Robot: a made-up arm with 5 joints.
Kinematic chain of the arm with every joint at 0, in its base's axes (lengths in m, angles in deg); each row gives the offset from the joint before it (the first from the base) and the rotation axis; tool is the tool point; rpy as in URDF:
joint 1: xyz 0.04 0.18 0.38 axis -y
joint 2: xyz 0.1 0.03 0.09 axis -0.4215 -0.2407 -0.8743
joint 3: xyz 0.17 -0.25 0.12 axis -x
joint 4: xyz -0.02 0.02 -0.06 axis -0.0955 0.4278 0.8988
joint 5: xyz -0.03 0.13 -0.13 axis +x
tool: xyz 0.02 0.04 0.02 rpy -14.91 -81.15 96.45
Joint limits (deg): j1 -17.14..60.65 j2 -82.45..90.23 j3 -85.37..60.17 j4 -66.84..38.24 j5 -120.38..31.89
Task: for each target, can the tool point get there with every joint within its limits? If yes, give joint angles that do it. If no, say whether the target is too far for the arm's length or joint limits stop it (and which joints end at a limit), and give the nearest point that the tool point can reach.
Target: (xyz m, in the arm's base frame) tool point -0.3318 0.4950 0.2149
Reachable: no: joint limits stop it (at a limit: joint 2, joint 3, joint 4, joint 5) | nearest point -0.2525 0.1218 0.2501 | short by 0.383 m
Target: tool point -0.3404 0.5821 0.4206
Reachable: no: joint limits stop it (at a limit: joint 1, joint 2, joint 3, joint 4) | nearest point -0.2040 0.3422 0.5755 | short by 0.316 m
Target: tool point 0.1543 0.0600 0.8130
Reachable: yes | joints 5.87 75.50 -64.90 -51.91 -6.91
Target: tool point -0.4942 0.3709 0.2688
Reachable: no: joint limits stop it (at a limit: joint 2, joint 3, joint 4, joint 5) | nearest point -0.2733 0.1218 0.3148 | short by 0.336 m
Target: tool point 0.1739 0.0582 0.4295
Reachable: yes | joints 8.46 35.50 6.84 12.02 -43.66
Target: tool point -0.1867 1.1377 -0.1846
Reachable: no: too far | nearest point 0.2759 0.4681 0.1838 | short by 0.893 m
